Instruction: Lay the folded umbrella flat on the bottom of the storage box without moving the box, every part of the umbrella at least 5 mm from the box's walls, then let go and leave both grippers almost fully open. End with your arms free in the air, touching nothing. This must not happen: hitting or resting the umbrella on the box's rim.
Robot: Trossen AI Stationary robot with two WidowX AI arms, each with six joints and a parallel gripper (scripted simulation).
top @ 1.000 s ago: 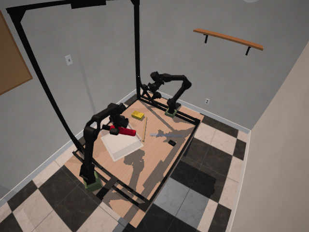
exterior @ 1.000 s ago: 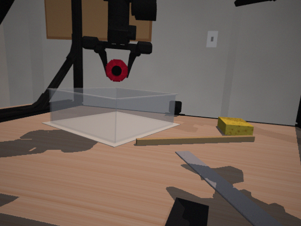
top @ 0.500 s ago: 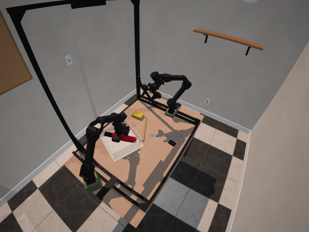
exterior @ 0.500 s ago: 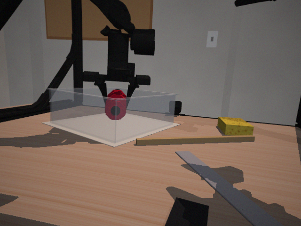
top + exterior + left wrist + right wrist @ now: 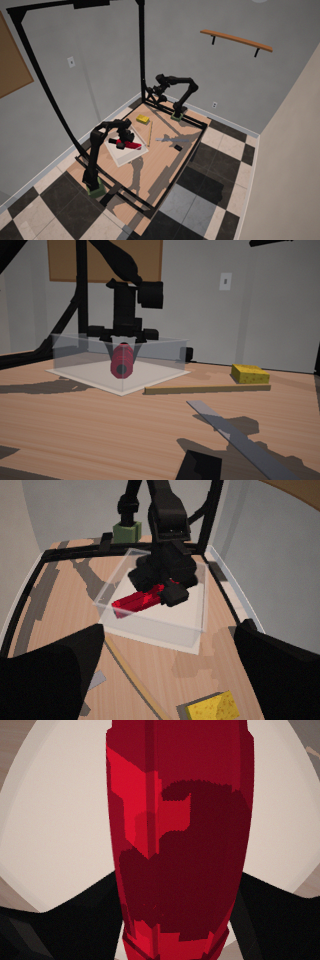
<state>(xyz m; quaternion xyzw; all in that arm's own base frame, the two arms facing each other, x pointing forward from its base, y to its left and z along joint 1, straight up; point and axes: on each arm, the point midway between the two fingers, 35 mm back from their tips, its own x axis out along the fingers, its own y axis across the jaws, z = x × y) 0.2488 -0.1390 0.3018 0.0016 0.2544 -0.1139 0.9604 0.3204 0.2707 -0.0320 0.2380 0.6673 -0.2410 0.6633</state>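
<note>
The clear storage box is 1 cm below my right hand. The rest, counted from my right hand: grey metal strip (26 cm ahead, 32 cm to the left, 6 cm below); then wooden stick (5 cm ahead, 25 cm to the left, 5 cm below); then red folded umbrella (1 cm below).
</note>
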